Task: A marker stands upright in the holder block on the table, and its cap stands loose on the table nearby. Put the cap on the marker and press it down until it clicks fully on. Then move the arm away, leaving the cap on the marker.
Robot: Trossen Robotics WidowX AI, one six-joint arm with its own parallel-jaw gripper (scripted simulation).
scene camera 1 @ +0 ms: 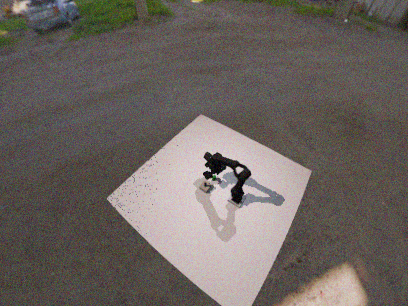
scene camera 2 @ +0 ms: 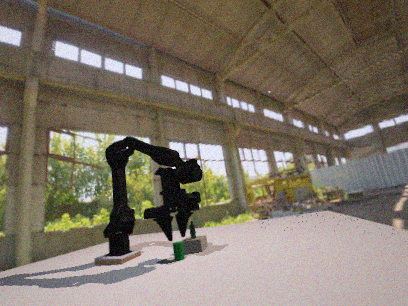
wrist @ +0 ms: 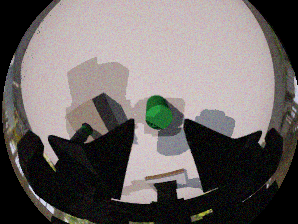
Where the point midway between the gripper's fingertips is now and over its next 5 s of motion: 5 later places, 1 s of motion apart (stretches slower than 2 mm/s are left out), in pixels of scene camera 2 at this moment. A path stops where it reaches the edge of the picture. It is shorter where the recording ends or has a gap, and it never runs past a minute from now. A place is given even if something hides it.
My gripper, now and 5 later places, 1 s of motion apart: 177, 239; 179, 254; 177, 236; 188, 219; 190, 217; 192, 229
